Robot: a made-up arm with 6 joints. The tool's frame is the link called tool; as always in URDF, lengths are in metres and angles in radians. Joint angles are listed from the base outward. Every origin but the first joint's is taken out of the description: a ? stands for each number. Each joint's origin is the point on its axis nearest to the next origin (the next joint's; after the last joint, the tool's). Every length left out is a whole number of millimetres.
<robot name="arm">
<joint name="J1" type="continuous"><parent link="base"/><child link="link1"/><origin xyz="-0.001 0.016 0.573" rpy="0.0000 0.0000 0.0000"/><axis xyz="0 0 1"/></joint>
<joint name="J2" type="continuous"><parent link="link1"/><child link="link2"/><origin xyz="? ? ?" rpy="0.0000 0.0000 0.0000"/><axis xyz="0 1 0"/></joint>
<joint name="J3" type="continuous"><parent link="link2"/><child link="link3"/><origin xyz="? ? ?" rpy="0.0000 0.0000 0.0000"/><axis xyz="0 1 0"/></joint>
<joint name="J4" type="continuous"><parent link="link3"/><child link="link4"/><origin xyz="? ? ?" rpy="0.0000 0.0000 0.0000"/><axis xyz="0 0 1"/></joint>
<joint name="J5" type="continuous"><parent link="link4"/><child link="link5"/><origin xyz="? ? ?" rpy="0.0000 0.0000 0.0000"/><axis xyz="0 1 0"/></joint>
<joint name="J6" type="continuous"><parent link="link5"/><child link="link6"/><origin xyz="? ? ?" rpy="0.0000 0.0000 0.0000"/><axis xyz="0 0 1"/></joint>
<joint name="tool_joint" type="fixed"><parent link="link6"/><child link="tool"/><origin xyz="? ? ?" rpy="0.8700 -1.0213 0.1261"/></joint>
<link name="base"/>
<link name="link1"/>
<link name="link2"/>
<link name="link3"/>
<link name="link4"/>
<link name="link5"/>
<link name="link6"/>
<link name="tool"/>
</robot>
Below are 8 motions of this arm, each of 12 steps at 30 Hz.
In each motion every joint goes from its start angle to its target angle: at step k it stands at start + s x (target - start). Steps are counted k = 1, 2, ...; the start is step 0. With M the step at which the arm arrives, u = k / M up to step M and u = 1 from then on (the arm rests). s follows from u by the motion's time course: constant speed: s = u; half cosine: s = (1 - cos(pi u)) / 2; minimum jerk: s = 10 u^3 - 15 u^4 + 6 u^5.
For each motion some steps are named. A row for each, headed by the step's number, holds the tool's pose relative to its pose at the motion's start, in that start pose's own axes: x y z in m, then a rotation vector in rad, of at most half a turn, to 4 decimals.
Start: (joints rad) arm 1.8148 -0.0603 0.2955 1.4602 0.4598 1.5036
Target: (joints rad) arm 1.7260 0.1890 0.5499 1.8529 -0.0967 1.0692
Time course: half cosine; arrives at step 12
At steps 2, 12:
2: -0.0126 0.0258 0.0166 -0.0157 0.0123 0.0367
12: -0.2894 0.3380 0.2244 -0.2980 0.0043 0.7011

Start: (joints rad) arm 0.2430 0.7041 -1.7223 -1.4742 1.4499 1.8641
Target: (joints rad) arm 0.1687 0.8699 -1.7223 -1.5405 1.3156 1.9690
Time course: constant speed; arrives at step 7
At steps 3, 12:
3: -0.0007 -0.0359 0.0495 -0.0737 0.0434 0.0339
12: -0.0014 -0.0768 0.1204 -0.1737 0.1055 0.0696

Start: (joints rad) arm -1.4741 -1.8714 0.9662 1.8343 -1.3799 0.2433
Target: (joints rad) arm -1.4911 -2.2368 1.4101 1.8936 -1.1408 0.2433
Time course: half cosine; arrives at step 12
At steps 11, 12:
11: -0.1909 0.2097 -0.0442 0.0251 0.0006 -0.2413
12: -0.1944 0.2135 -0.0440 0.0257 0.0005 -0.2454

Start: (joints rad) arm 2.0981 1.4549 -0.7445 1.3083 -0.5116 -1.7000
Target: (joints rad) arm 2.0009 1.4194 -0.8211 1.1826 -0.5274 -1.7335
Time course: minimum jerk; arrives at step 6
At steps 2, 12:
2: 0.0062 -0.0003 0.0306 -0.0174 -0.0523 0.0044
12: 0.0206 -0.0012 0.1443 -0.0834 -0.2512 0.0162

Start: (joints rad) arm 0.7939 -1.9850 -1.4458 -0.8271 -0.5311 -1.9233
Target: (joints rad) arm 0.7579 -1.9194 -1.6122 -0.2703 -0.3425 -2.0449
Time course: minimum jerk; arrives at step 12
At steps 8, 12:
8: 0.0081 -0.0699 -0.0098 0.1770 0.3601 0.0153
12: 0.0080 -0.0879 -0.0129 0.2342 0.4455 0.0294

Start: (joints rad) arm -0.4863 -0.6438 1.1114 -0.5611 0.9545 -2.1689
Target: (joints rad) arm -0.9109 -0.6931 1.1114 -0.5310 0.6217 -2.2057
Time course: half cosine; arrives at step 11
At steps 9, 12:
9: -0.1071 -0.0467 0.0701 -0.0885 0.1820 -0.4076
12: -0.1162 -0.0493 0.0790 -0.1010 0.1945 -0.4436

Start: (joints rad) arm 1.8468 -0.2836 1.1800 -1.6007 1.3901 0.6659
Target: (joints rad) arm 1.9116 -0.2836 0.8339 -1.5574 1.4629 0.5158
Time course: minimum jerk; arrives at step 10
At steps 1, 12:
1: -0.0006 -0.0001 0.0014 0.0015 0.0009 0.0003
12: -0.0485 -0.0358 0.1596 0.1704 0.1213 0.0361

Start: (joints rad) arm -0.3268 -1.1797 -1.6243 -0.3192 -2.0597 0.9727
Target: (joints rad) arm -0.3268 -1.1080 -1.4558 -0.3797 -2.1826 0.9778
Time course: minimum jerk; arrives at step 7
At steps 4, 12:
4: -0.0382 0.0306 -0.0594 0.0850 0.0140 -0.0359
12: -0.0590 0.0534 -0.0943 0.1368 0.0199 -0.0538

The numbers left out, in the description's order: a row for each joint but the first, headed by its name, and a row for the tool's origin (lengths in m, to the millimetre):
J2: 0.017 0.002 0.000
J3: 0.005 0.000 0.883
J4: -0.022 0.000 0.485
J5: -0.021 0.005 0.000
J6: -0.011 0.000 0.067
tool: -0.006 -0.008 0.000

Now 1 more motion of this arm.
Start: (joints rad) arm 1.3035 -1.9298 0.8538 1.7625 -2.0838 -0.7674
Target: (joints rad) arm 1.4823 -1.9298 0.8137 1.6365 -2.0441 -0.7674
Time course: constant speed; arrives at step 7
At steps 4, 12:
4: 0.1049 0.0664 -0.0163 0.0556 -0.0392 0.0361
12: 0.1854 0.1151 -0.0202 0.0938 -0.0715 0.0661

